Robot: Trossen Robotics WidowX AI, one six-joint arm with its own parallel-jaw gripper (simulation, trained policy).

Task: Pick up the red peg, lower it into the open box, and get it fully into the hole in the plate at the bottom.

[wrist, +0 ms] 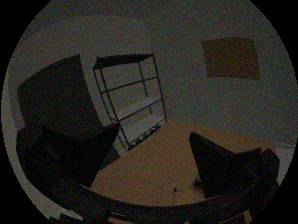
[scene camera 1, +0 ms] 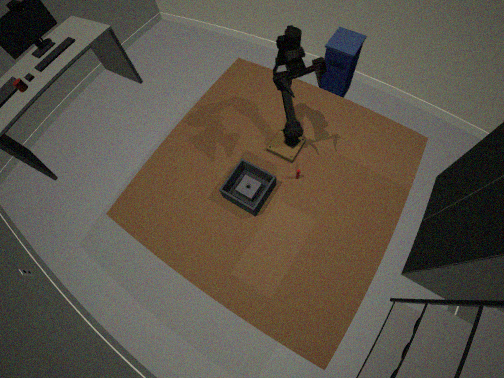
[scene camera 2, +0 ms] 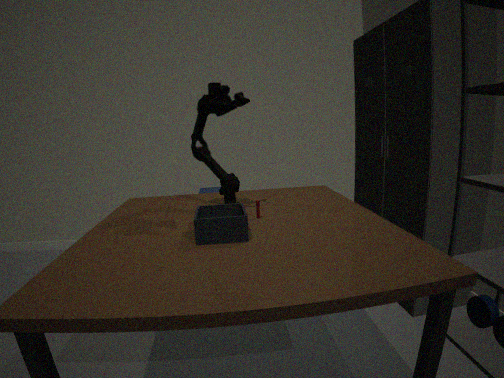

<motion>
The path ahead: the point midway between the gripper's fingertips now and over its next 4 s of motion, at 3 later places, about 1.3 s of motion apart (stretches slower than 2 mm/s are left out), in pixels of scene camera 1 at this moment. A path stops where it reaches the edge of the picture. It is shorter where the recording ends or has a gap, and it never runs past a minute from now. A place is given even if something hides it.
The gripper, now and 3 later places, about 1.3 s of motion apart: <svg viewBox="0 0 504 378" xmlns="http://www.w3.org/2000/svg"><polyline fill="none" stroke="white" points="307,92 297,159 297,178 283,179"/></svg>
</motion>
